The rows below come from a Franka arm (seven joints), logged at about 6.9 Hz.
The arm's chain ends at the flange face. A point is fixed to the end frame.
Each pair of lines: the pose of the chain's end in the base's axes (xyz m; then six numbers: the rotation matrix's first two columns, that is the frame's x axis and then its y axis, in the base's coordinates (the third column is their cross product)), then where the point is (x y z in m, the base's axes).
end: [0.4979, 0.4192, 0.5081, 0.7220, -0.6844, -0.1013, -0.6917, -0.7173, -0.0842]
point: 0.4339 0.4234 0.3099
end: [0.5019, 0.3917, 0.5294, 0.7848, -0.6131, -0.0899, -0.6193, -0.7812, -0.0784]
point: 0.4388 0.3874 0.3309
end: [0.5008, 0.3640, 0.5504, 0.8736, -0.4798, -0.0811, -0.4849, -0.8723, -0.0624]
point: 0.4393 0.3459 0.3522
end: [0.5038, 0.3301, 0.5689, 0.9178, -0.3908, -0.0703, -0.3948, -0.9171, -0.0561]
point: 0.4459 0.3039 0.3705
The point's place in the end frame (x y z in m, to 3 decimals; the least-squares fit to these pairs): -0.029 0.058 0.198
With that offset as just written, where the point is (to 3 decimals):
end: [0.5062, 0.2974, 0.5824, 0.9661, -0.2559, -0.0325, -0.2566, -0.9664, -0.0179]
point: 0.458 0.254 0.384
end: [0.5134, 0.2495, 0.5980, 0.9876, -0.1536, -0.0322, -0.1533, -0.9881, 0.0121]
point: 0.469 0.195 0.402
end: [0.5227, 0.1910, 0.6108, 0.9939, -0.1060, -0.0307, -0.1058, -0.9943, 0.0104]
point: 0.481 0.135 0.414
